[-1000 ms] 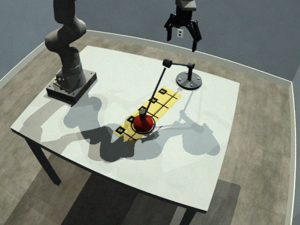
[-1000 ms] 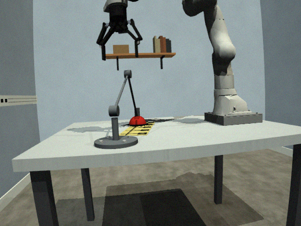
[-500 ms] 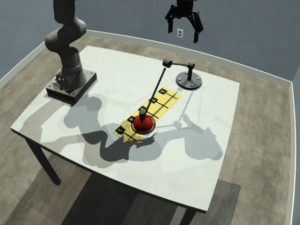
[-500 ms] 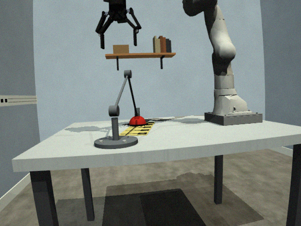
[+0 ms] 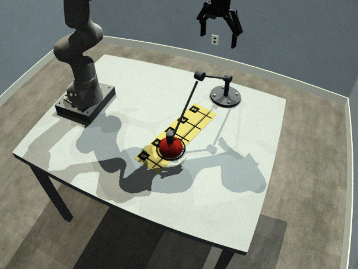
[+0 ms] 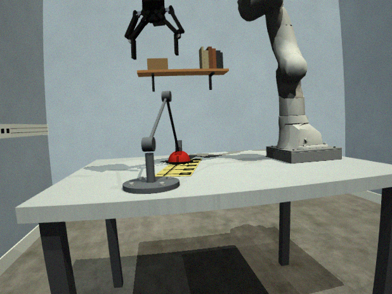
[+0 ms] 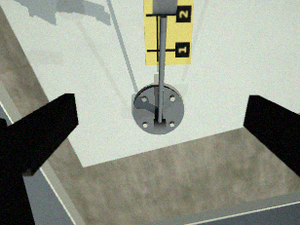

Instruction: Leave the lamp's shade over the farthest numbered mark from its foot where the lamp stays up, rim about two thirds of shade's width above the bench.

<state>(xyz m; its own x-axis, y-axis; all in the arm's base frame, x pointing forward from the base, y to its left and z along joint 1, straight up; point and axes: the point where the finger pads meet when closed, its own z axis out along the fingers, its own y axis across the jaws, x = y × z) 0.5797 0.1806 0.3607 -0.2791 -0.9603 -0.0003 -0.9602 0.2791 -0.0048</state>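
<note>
My hand is 410 mm above the yellow numbered strip, 190 mm to the left of it and 90 mm past it. From my hand the other things lie so: round grey foot: 380 mm below, 150 mm to the left, 30 mm ahead.
</note>
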